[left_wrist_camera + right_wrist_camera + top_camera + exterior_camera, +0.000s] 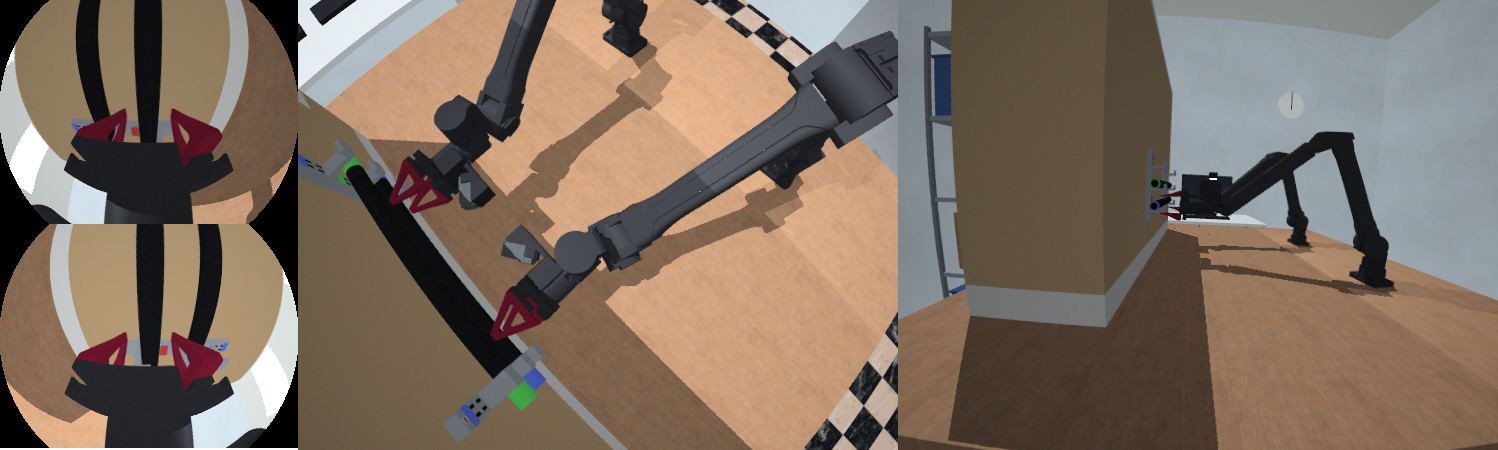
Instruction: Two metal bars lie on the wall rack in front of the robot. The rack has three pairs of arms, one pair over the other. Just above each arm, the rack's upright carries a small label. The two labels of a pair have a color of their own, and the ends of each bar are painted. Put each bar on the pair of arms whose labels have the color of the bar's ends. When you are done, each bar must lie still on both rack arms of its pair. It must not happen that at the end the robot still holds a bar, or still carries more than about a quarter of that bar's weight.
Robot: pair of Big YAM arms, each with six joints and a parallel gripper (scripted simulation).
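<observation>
The blue-ended bar lies 15 cm to the left of my right hand and 2 cm ahead of it. From my right hand the other things lie so: brown wall 23 cm above, 20 cm ahead, 17 cm to the left; then green-ended bar 15 cm to the left, 8 cm above, 2 cm ahead.
The blue-ended bar is 15 cm to the right of my left hand and 1 cm ahead of it. Round my left hand: brown wall (23 cm above, 20 cm ahead, 13 cm to the right); then green-ended bar (15 cm to the right, 8 cm above, 1 cm ahead).
</observation>
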